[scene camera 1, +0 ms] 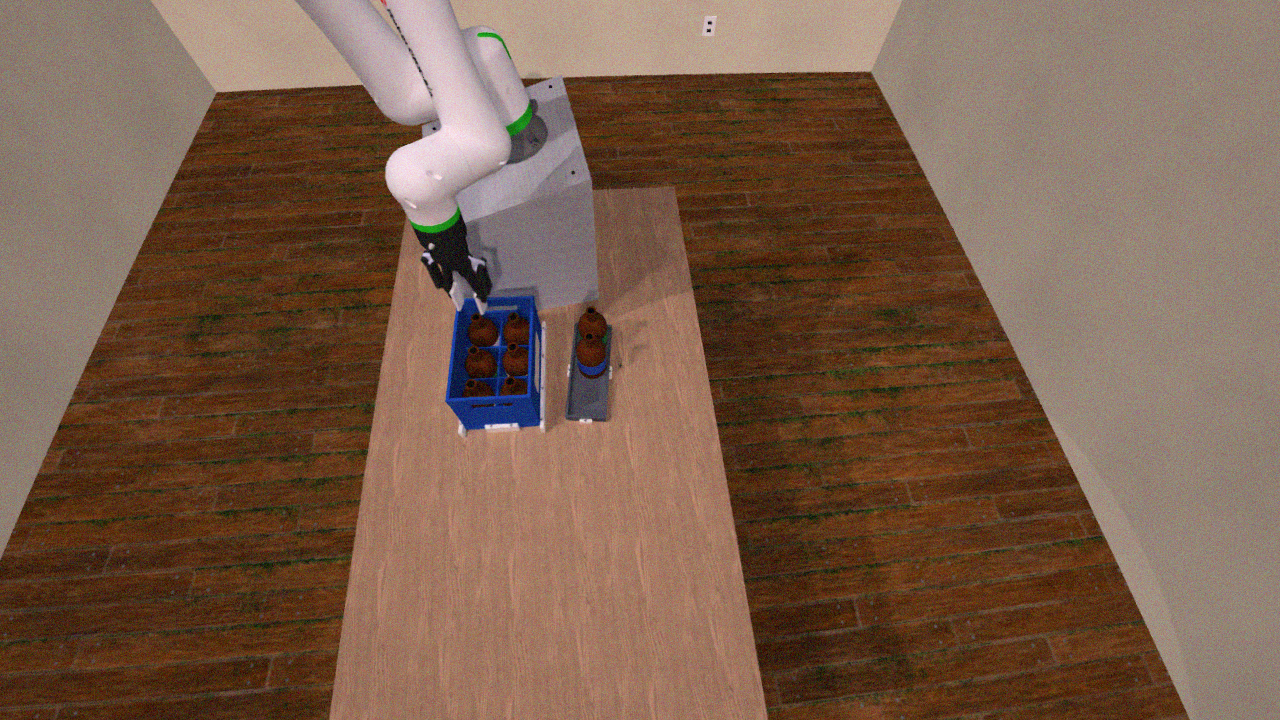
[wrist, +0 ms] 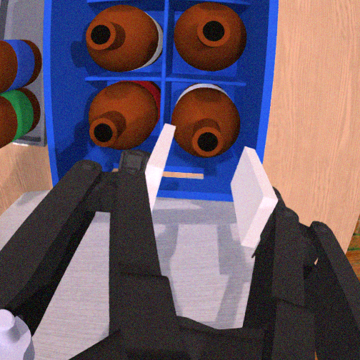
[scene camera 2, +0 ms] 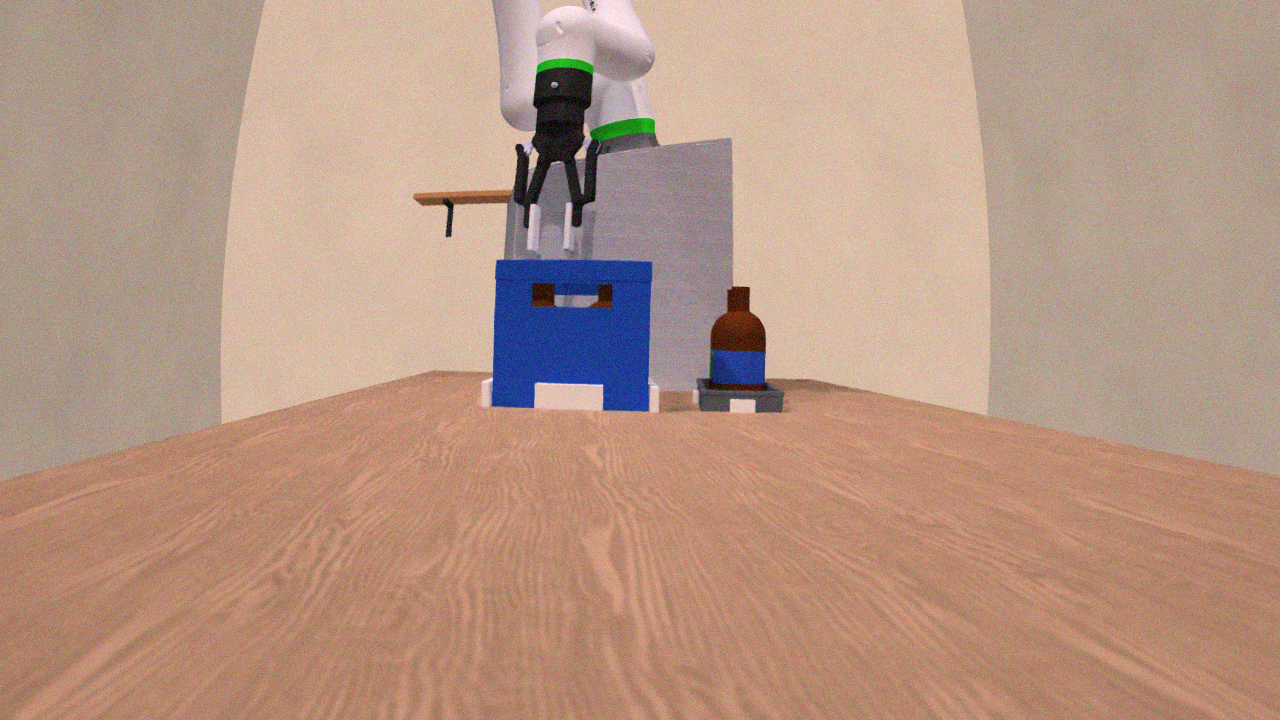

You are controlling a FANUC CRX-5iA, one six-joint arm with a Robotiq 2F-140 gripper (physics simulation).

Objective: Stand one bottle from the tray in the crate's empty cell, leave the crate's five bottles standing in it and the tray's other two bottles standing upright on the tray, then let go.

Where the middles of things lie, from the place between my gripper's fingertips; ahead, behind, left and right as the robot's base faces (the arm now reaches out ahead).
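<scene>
Blue-labelled bottle point(scene camera 2: 739, 351): my hand 13 cm above it, 26 cm to the right of it, 8 cm short of it.
</scene>
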